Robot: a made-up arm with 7 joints. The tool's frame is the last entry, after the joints.
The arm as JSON. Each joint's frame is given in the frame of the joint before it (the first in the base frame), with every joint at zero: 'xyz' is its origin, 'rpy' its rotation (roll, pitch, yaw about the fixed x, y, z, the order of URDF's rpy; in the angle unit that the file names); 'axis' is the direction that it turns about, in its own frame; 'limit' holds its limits. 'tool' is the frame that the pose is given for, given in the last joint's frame.
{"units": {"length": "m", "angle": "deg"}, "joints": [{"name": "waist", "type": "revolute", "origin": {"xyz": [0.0, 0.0, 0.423], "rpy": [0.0, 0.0, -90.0]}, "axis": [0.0, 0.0, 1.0], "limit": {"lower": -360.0, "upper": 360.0}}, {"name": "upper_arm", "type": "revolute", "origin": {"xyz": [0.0, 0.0, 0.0], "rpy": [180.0, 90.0, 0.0]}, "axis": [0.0, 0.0, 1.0], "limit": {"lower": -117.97, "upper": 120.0}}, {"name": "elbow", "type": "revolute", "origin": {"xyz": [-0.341, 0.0, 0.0], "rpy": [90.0, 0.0, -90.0]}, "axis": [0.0, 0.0, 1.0], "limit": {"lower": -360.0, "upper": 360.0}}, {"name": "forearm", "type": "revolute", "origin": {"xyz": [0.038, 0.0, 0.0], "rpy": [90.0, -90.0, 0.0]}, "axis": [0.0, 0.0, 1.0], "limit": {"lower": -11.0, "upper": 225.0}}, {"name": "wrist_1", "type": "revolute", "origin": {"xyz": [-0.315, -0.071, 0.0], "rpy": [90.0, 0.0, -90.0]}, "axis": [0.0, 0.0, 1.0], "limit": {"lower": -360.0, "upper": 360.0}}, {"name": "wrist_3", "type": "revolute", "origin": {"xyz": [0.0, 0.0, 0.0], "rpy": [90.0, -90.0, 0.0]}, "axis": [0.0, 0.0, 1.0], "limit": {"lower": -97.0, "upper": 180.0}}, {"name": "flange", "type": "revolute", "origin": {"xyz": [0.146, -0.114, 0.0], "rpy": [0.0, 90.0, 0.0]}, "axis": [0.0, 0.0, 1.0], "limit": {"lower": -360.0, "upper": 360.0}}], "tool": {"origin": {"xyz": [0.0, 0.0, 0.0], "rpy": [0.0, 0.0, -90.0]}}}
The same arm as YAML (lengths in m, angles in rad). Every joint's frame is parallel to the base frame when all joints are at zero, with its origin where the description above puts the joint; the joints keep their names.
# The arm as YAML. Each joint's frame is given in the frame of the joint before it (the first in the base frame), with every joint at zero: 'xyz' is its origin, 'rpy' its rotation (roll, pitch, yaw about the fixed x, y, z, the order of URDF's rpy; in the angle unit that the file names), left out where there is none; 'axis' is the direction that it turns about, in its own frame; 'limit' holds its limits. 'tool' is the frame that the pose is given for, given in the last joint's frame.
units:
  length: m
  angle: rad
joints:
  - name: waist
    type: revolute
    origin:
      xyz: [0.0, 0.0, 0.423]
    axis: [0.0, 0.0, 1.0]
    limit:
      lower: -6.2832
      upper: 6.2832
  - name: upper_arm
    type: revolute
    origin:
      xyz: [0.0, 0.0, 0.0]
    axis: [0.0, 1.0, 0.0]
    limit:
      lower: -2.059
      upper: 2.0944
  - name: elbow
    type: revolute
    origin:
      xyz: [0.0, 0.0, 0.341]
    axis: [0.0, 0.0, 1.0]
    limit:
      lower: -6.2832
      upper: 6.2832
  - name: forearm
    type: revolute
    origin:
      xyz: [0.038, 0.0, 0.0]
    axis: [0.0, -1.0, 0.0]
    limit:
      lower: -0.192
      upper: 3.927
  - name: wrist_1
    type: revolute
    origin:
      xyz: [0.071, 0.0, -0.315]
    axis: [0.0, 0.0, -1.0]
    limit:
      lower: -6.2832
      upper: 6.2832
  - name: wrist_3
    type: revolute
    origin:
      xyz: [0.0, 0.0, 0.0]
    axis: [0.0, 1.0, 0.0]
    limit:
      lower: -1.693
      upper: 3.1416
  - name: flange
    type: revolute
    origin:
      xyz: [0.114, 0.0, -0.146]
    axis: [0.0, 0.0, -1.0]
    limit:
      lower: -6.2832
      upper: 6.2832
tool:
  origin:
    xyz: [0.0, 0.0, 0.0]
    rpy: [3.1416, 0.0, 0.0]

